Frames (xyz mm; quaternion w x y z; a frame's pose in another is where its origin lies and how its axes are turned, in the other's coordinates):
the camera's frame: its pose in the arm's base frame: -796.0 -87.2 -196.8 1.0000 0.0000 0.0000 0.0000
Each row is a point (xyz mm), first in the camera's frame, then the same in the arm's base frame.
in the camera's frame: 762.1 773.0 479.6
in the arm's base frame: -33.9 685.8 282.8
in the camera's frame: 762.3 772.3 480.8
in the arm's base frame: -33.7 685.1 284.0
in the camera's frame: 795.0 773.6 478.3
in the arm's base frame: -1.0 686.4 281.5
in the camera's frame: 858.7 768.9 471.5
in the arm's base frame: 62.7 681.7 274.7
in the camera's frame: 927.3 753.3 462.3
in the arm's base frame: 131.3 666.1 265.5
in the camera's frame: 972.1 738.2 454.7
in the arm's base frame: 176.1 651.0 257.9
